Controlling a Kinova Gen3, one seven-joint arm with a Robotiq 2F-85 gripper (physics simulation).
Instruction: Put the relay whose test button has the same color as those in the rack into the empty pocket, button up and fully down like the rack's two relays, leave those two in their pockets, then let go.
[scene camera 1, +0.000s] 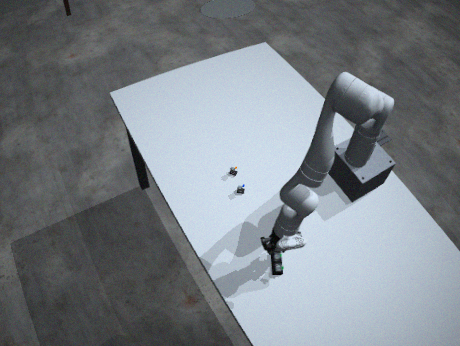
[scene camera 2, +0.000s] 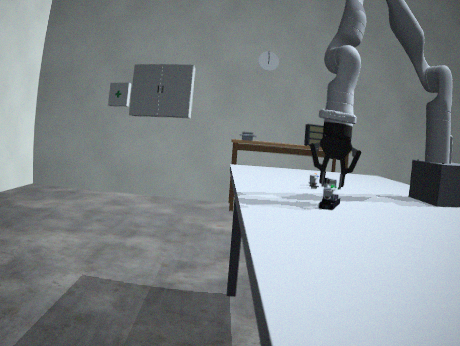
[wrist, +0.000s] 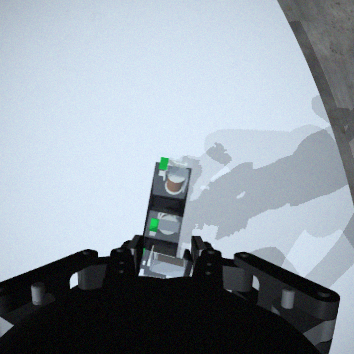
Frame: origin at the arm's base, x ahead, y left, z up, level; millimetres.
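Where they show: gripper, fingertip midpoint: (scene camera 1: 276, 251) (scene camera 2: 330, 187) (wrist: 166, 246); arm's base, link origin: (scene camera 1: 355, 157) (scene camera 2: 436, 162).
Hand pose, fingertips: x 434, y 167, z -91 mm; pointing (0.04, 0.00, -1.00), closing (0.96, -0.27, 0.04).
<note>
Each offset is from my fingertips to the centre of the thing. "spot": to the spot under its first point. Level surfaces: height alone.
The black rack {dy +18, dx +2, dz -31 mm} (scene camera 1: 277, 273) (scene camera 2: 329, 205) (wrist: 167, 204) stands on the table. Two clear relays with green buttons, one at its far end in the wrist view (wrist: 174, 183) and one in the middle pocket {spot: dy +18, dx +6, dz +5 mm} (wrist: 168, 225), sit upright in it. My gripper (scene camera 1: 272, 246) (scene camera 2: 333, 185) (wrist: 166, 246) is shut on a clear relay {dy -10, dx -2, dz +8 mm} (scene camera 2: 331, 182) (wrist: 165, 268), at the rack's third pocket end. A sliver of green shows at its left edge in the wrist view. The held relay appears roughly upright and above the rack; its underside and the pocket beneath are hidden.
Two loose relays stand on the white table {dz -42 mm} (scene camera 1: 190, 110) (scene camera 2: 350, 280), one with an orange button {dy -371, dx -24, dz -20 mm} (scene camera 1: 233, 171) and one with a blue button {dy -285, dx -12, dz -20 mm} (scene camera 1: 240, 190). The arm's dark base block (scene camera 1: 362, 172) (scene camera 2: 432, 182) is at the table's side. A wooden bench (scene camera 2: 275, 146) stands behind.
</note>
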